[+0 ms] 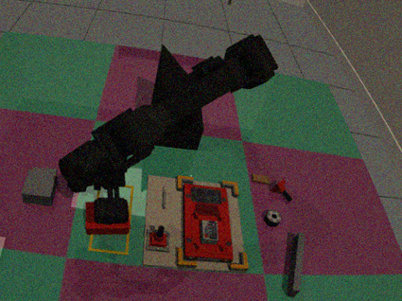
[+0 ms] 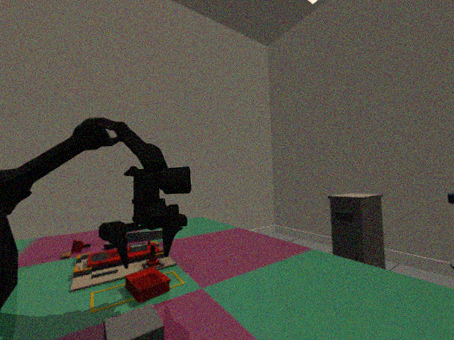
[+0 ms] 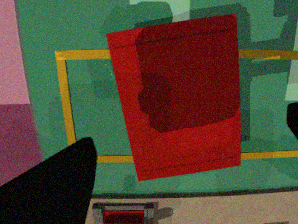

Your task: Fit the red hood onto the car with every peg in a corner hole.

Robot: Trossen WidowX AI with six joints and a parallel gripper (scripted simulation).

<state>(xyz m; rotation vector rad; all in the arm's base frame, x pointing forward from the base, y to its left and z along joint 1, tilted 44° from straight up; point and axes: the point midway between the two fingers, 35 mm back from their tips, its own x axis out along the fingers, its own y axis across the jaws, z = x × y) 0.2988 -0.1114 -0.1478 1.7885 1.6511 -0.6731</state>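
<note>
The red hood is 40 mm below my gripper tip. The rest, counted from my gripper tip: wheel 410 mm to the left, 50 mm below; grey engine block 230 mm to the left, 50 mm ahead, 40 mm below; tan jig 220 mm to the left, 50 mm below, 10 mm ahead.
</note>
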